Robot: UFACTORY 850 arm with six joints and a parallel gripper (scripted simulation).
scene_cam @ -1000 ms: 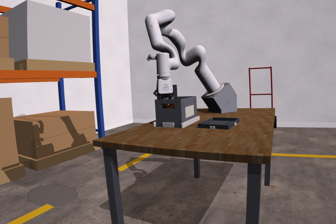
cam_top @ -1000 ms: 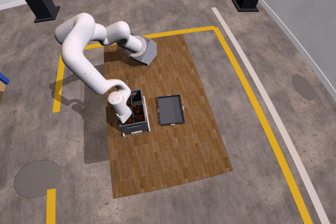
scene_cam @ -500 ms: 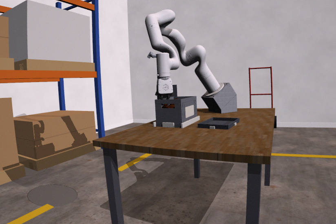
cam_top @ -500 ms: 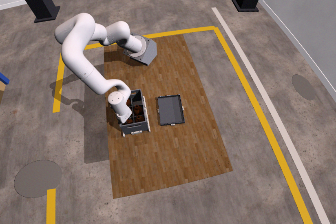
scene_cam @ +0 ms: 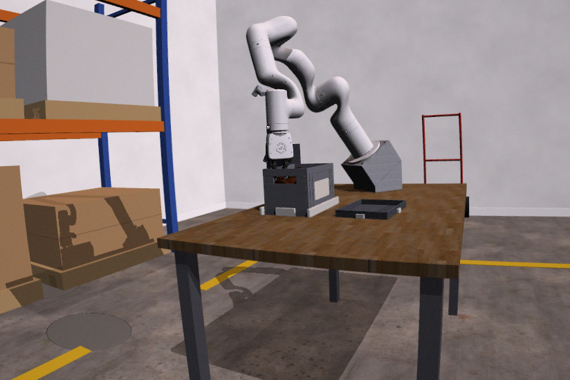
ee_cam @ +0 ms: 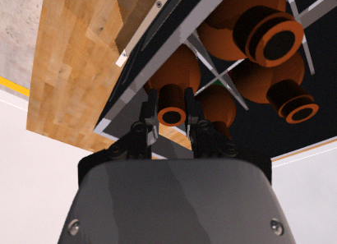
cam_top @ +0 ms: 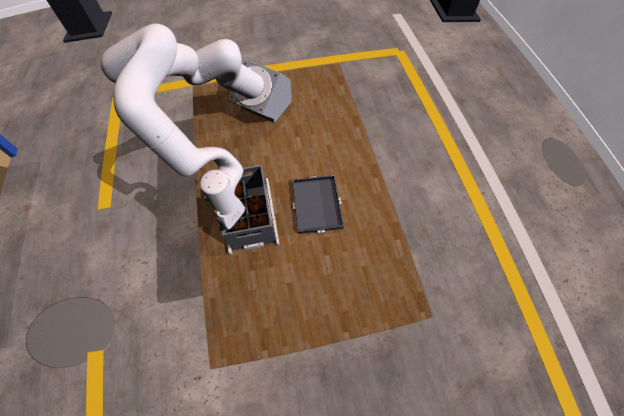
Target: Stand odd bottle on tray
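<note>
Now: the bottle 70 mm below my hand. From my hand the other things lie so: grey divided crate (90 mm behind, 40 mm to the left, 70 mm below); then grey tray (110 mm behind, 330 mm to the left, 150 mm below).
</note>
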